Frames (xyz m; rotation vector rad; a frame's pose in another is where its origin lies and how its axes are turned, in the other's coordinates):
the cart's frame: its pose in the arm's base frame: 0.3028 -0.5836 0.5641 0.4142 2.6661 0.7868
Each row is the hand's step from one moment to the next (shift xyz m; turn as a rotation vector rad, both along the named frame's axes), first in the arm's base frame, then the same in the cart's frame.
Working: the arm's base frame: its pose in the cart's frame: 0.6141 0.0966 0.6033 -0.4142 -2.6661 -0.7868

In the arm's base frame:
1: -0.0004 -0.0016 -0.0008 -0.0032 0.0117 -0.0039
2: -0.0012 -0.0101 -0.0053 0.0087 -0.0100 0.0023
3: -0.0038 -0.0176 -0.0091 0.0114 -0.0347 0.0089
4: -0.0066 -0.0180 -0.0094 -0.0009 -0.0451 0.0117
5: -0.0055 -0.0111 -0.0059 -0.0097 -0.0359 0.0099
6: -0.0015 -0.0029 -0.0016 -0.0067 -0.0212 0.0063
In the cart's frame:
1: 0.0000 -0.0018 -0.0003 0.0080 0.0066 0.0073
2: -0.0014 -0.0113 -0.0010 -0.0120 -0.0052 -0.0031
3: -0.0009 -0.0200 -0.0025 -0.0249 -0.0209 -0.0189
4: 0.0016 -0.0210 -0.0035 -0.0182 -0.0299 -0.0308
5: 0.0023 -0.0133 -0.0027 -0.0065 -0.0251 -0.0285
6: 0.0007 -0.0035 -0.0007 -0.0031 -0.0147 -0.0175

